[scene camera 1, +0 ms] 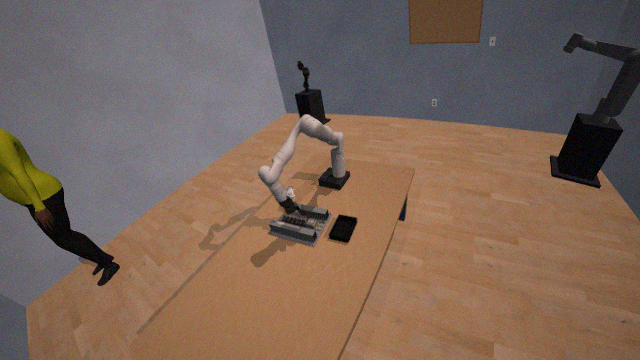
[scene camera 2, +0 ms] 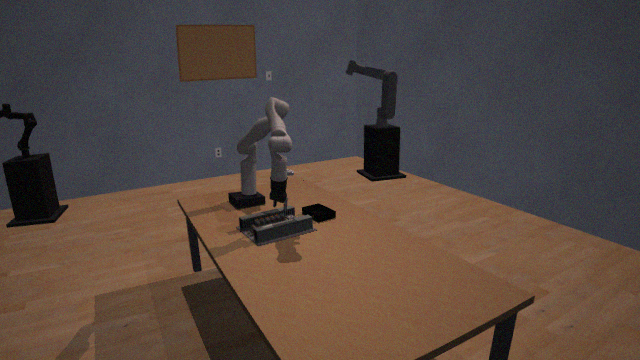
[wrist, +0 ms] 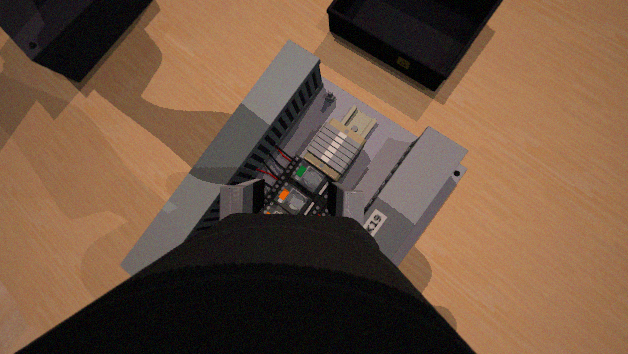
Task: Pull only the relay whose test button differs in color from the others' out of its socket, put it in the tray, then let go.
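Where they show: gripper, fingertip midpoint: (scene camera 1: 299,213) (scene camera 2: 280,208) (wrist: 296,194); arm's base at its link origin: (scene camera 1: 338,174) (scene camera 2: 248,193).
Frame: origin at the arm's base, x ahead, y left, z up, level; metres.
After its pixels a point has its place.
Observation:
The relay with the green test button (wrist: 311,179) {x 0.480, y 0.110, z 0.021 m} sits in its socket at the end of the row, beside the terminal blocks. The neighbouring relay (wrist: 295,200) {x 0.487, y 0.085, z 0.021 m} has an orange button, and a bit of another orange one shows at the gripper's edge. My gripper (scene camera 1: 295,213) {x 0.488, y 0.094, z 0.061 m} (scene camera 2: 280,204) {x 0.488, y 0.094, z 0.061 m} (wrist: 296,194) {x 0.488, y 0.094, z 0.061 m} is open and empty, low over the relay row. In the wrist view its fingers stand on either side of the orange-button relay, with the green-button one slightly beyond them. The gripper body hides the rest of the row. The black tray (scene camera 1: 340,239) {x 0.456, y 0.357, z -0.033 m} (scene camera 2: 312,216) {x 0.425, y 0.276, z -0.031 m} (wrist: 381,56) {x 0.399, y 0.271, z -0.039 m} stands beside the panel.
Grey wiring ducts (scene camera 1: 292,232) {x 0.584, y 0.113, z -0.004 m} (scene camera 2: 282,230) {x 0.594, y 0.080, z -0.014 m} (wrist: 272,95) flank the relay row on the panel. Beige terminal blocks (wrist: 335,147) {x 0.465, y 0.150, z 0.000 m} and red and black wires lie close to the relays. The arm's black base (scene camera 1: 334,179) {x 0.070, y 0.015, z 0.002 m} (scene camera 2: 246,200) {x 0.120, y -0.030, z -0.005 m} stands behind. A person in yellow (scene camera 1: 27,175) stands beyond the table.

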